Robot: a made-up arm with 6 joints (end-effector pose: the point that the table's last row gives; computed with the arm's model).
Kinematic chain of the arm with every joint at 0, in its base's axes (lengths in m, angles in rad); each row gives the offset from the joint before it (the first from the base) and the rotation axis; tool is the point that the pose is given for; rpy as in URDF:
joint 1: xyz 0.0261 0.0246 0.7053 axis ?
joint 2: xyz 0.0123 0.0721 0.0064 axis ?
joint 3: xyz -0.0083 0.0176 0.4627 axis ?
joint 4: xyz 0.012 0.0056 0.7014 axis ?
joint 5: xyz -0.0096 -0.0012 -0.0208 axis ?
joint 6: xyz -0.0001 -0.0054 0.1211 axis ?
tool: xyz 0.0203 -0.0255 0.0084 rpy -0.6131 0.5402 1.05
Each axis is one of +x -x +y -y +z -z.
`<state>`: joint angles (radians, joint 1 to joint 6).
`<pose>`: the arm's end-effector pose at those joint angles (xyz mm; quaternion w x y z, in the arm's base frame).
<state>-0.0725 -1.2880 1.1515 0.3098 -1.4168 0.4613</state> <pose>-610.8 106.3 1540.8 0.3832 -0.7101 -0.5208 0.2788</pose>
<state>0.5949 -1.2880 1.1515 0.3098 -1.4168 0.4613</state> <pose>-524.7 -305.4 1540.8 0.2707 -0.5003 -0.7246 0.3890</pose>
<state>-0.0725 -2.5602 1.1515 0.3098 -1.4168 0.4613</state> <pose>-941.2 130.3 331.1 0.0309 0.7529 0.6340 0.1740</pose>
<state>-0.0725 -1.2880 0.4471 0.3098 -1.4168 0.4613</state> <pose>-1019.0 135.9 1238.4 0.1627 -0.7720 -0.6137 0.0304</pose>
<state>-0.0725 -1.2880 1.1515 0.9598 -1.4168 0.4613</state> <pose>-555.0 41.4 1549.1 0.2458 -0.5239 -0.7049 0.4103</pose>
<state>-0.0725 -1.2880 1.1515 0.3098 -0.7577 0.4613</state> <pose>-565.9 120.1 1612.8 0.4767 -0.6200 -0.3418 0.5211</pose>
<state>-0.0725 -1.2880 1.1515 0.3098 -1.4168 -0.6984</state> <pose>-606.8 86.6 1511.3 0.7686 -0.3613 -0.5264 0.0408</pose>
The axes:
joint 1: +z
joint 2: +y
joint 3: +y
joint 4: +z
joint 5: +y
joint 6: +z

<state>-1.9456 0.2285 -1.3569 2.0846 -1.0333 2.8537</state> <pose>196.2 530.8 1528.2 0.7198 0.0182 -0.0662 -0.6908</pose>
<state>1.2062 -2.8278 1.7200 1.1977 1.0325 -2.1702</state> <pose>-416.5 -655.4 661.1 0.7923 -0.5057 -0.2971 0.1682</pose>
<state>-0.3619 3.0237 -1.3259 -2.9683 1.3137 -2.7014</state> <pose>819.9 -202.2 251.7 0.7618 -0.1827 0.0812 0.6161</pose>
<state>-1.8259 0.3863 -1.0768 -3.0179 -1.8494 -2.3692</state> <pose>162.7 99.8 1703.2 0.9445 0.2461 0.0904 0.1979</pose>
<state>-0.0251 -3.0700 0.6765 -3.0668 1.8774 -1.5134</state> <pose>-354.3 148.7 -313.2 0.3059 0.5954 -0.0130 0.7428</pose>
